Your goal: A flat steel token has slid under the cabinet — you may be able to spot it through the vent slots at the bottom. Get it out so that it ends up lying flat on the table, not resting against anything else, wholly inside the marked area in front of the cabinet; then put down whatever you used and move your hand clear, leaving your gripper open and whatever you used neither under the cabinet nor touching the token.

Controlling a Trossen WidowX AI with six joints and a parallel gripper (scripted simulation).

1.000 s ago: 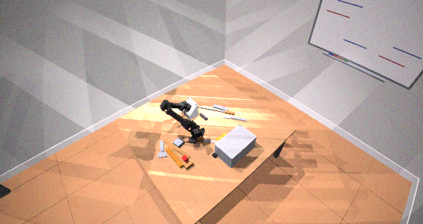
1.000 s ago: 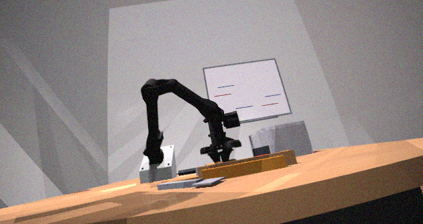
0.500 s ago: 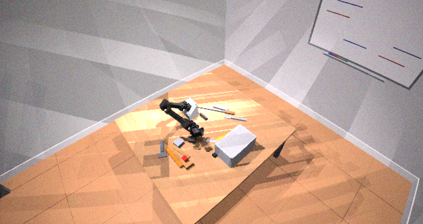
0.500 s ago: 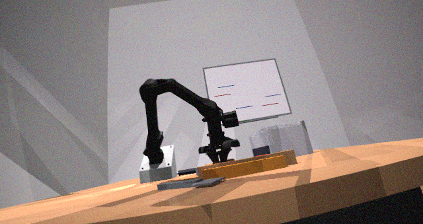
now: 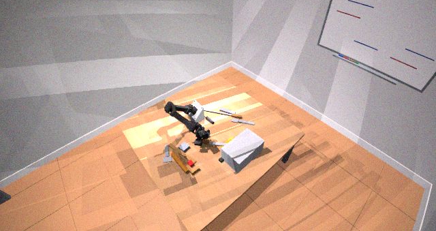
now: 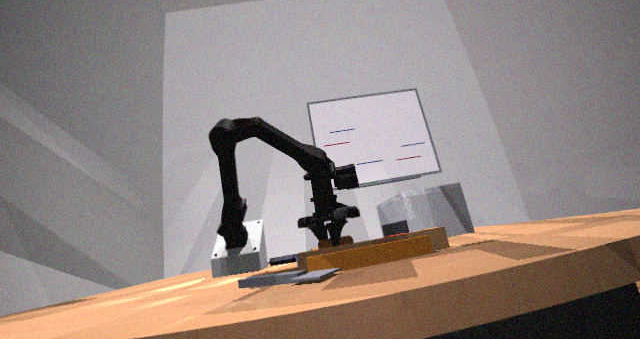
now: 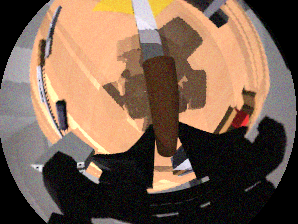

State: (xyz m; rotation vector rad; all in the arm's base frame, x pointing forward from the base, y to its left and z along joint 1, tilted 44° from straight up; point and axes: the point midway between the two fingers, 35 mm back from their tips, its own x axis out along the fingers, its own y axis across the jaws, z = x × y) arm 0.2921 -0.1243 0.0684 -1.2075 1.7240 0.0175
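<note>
The grey bar lies 44 cm to the left of my gripper tip, 15 cm behind it and 2 cm below it. From my gripper tip the other things lie so: thin wooden stick: 19 cm to the right, 2 cm below, 1 cm behind; red block: 19 cm to the right, 13 cm ahead, 1 cm below; grey block: 14 cm to the right, 4 cm behind, 1 cm below.
</note>
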